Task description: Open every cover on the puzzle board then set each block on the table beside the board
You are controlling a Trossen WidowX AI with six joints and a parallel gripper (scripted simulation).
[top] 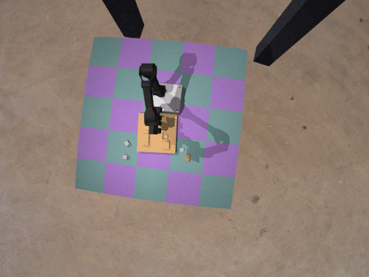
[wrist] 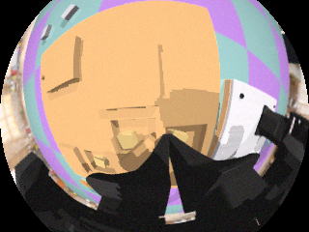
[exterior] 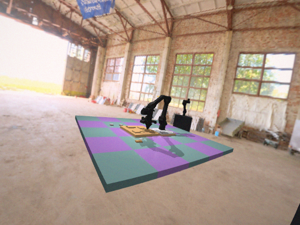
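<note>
Now: the orange puzzle board 80 mm ahead of my gripper tip. From my gripper tip the other things lie so: orange block 280 mm to the left, 210 mm ahead, 20 mm below.
</note>
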